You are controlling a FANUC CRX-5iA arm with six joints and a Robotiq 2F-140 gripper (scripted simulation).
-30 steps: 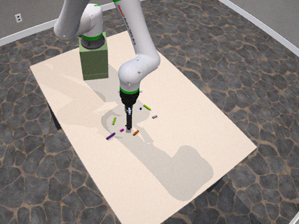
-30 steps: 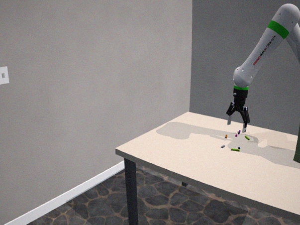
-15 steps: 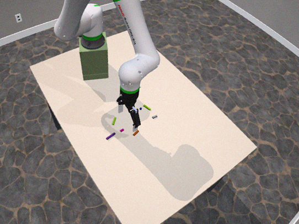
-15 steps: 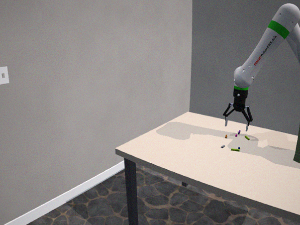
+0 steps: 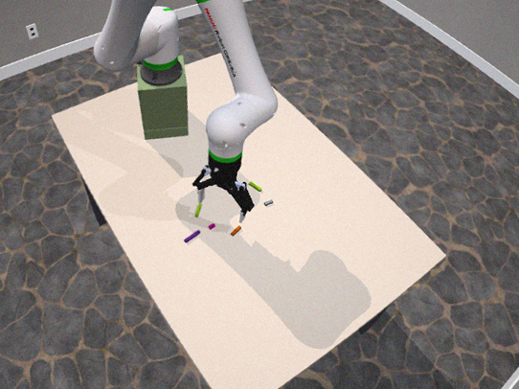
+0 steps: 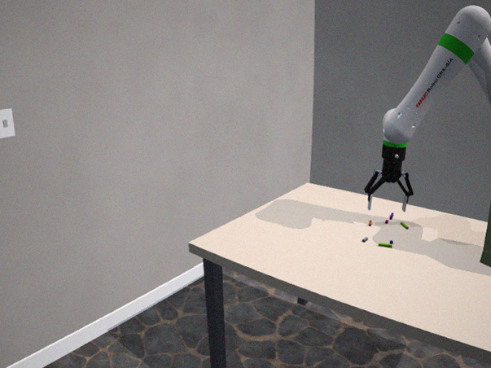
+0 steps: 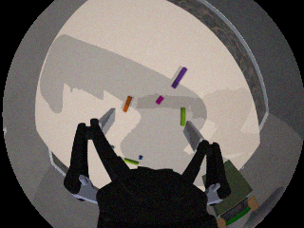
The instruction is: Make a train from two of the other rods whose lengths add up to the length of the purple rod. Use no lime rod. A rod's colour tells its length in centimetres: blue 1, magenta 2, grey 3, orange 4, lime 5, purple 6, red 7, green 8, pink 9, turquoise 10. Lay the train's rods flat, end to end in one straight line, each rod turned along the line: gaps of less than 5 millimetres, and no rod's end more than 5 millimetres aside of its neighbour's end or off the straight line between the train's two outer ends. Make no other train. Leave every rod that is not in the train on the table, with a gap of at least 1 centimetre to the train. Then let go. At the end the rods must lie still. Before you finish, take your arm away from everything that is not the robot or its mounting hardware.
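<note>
The magenta rod is 8 cm below my hand and 4 cm to the right of it. Also, from my hand: orange rod 8 cm below, 6 cm ahead, 2 cm to the left; purple rod 11 cm to the right, 8 cm below; blue rod 14 cm to the left, 8 cm below, 7 cm behind.
</note>
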